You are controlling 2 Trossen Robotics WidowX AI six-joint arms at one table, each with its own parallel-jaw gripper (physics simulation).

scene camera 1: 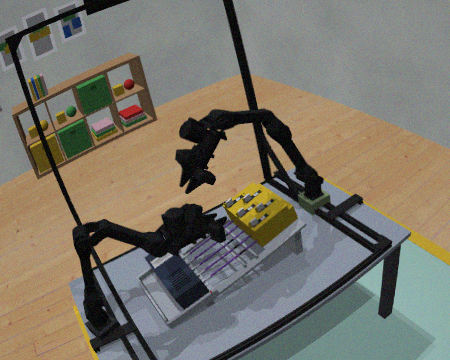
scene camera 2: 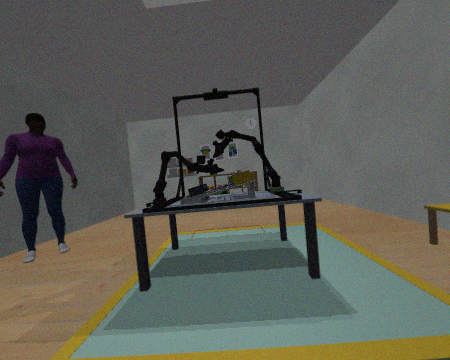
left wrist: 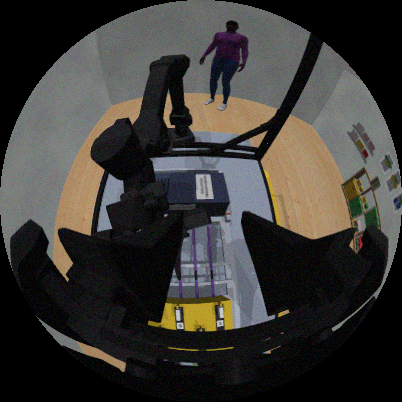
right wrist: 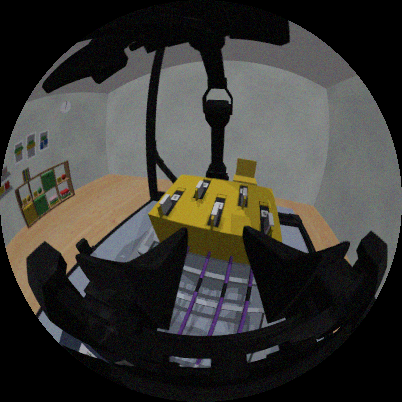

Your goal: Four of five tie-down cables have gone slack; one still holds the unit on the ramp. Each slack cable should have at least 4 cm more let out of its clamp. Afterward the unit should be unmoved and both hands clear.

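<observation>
The dark blue unit (scene camera 1: 180,282) (scene camera 2: 198,190) (left wrist: 220,186) sits at the lower end of the grey ramp (scene camera 1: 152,299). Purple cables (scene camera 1: 231,261) (left wrist: 195,250) (right wrist: 228,270) run from it up to the yellow clamp block (scene camera 1: 275,225) (scene camera 2: 243,177) (right wrist: 172,232), which has several levers on top. Which cable is taut cannot be told. My right gripper (scene camera 1: 222,229) (scene camera 2: 220,169) (right wrist: 215,231) is partly open and empty, low above the cables, in front of the clamp block. My left gripper (scene camera 1: 200,184) (scene camera 2: 216,154) is partly open and empty, higher up. Both grippers' fingers hide parts of the cables.
A black gantry frame (scene camera 1: 246,65) rises around the table, with black rails along the table edges. In the left wrist view the right arm reaches across the left side of the ramp. A bookshelf (scene camera 1: 146,87) stands behind, and a person (scene camera 2: 40,155) (left wrist: 230,47) stands apart from the table.
</observation>
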